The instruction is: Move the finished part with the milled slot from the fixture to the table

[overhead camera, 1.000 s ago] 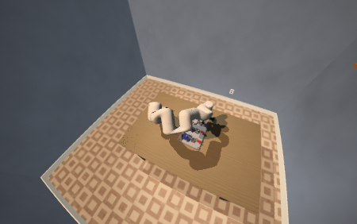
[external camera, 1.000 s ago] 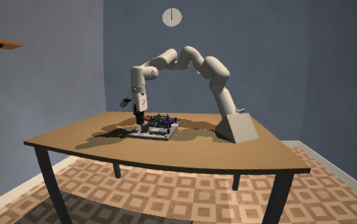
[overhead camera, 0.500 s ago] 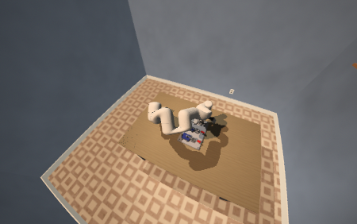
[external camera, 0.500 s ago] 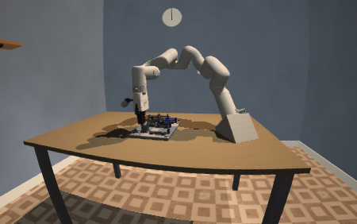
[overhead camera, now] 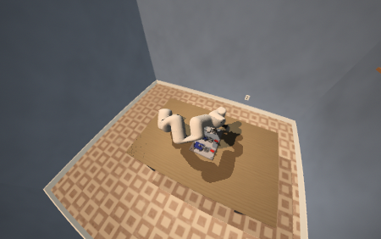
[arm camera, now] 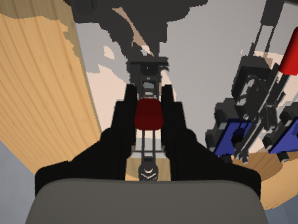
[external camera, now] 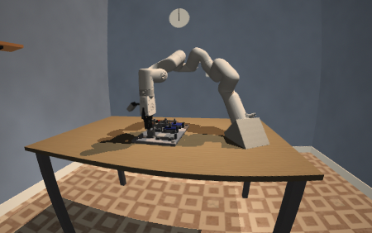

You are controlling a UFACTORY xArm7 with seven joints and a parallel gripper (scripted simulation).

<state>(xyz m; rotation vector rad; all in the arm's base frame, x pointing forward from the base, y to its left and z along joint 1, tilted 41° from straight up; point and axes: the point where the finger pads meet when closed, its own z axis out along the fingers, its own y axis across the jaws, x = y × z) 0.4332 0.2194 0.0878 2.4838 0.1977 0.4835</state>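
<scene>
The finished part lies 11 cm behind my hand and 5 cm below it. The rest, counted from my hand: grey fixture plate (4 cm behind, 11 cm to the right, 7 cm below).
</scene>
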